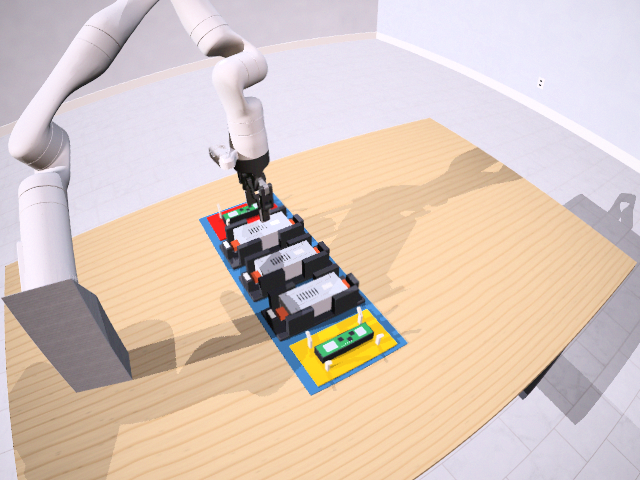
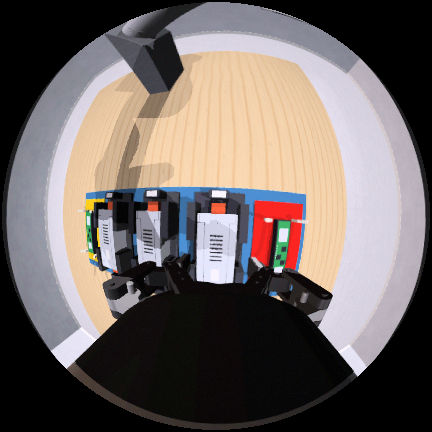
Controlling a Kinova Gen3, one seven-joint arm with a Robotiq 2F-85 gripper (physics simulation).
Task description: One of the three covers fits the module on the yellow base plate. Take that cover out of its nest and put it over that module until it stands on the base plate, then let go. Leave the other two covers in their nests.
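Frame: origin at the arm's base, x ahead, y left, z up, level; centimetres.
Where they show: gripper, fingertip midpoint: [image 1: 258, 212] [image 2: 218, 263]; arm's base, link origin: [image 1: 54, 296].
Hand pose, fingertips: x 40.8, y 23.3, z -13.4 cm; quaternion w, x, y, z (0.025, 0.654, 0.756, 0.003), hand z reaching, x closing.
Note:
Things, the pixels of their top centre, and the offset from my fingertips. "pt": a spot on its surface instead. Level surfaces: height alone.
- far cover, top centre: [image 2: 215, 256] [image 1: 262, 227] dx +0.5, dy -0.6, dz -3.8 cm
- middle cover, top centre: [image 2: 147, 248] [image 1: 285, 257] dx +2.1, dy -11.2, dz -3.8 cm
- yellow base plate, surface spot: [image 1: 305, 357] pt dx -2.1, dy -32.4, dz -8.2 cm
- green-topped module, surface spot: [image 1: 343, 341] [image 2: 87, 230] pt dx +5.0, dy -32.9, dz -6.2 cm
- red plate, top centre: [image 2: 276, 249] [image 1: 245, 216] dx -1.1, dy +10.1, dz -8.2 cm
- green module, surface spot: [image 2: 282, 245] [image 1: 239, 211] pt dx -2.3, dy +10.1, dz -6.2 cm
- blue board, surface height: dz -8.6 cm
Three grey covers with orange end parts sit in black nests: the far cover [image 1: 275, 223] [image 2: 216, 235] beside the red plate, the middle cover [image 1: 292, 255] [image 2: 148, 232], and the near cover [image 1: 316, 293] [image 2: 106, 240] beside the yellow base plate [image 1: 305, 357] [image 2: 93, 204]. A green-topped module [image 1: 343, 341] [image 2: 89, 235] lies uncovered on the yellow plate, among white posts. My gripper [image 1: 258, 209] [image 2: 218, 263] is open and empty, low over the far cover, its fingers apart across the cover's width. The exact gap between fingertips and cover is hard to tell.
A red plate [image 1: 216, 227] [image 2: 262, 230] with another green module [image 1: 238, 212] [image 2: 282, 245] and white posts is at the far end of the blue board [image 1: 306, 383] [image 2: 185, 200]. Dark nest walls stand around the covers. The grey robot pedestal [image 1: 77, 335] [image 2: 162, 65] stands to one side.

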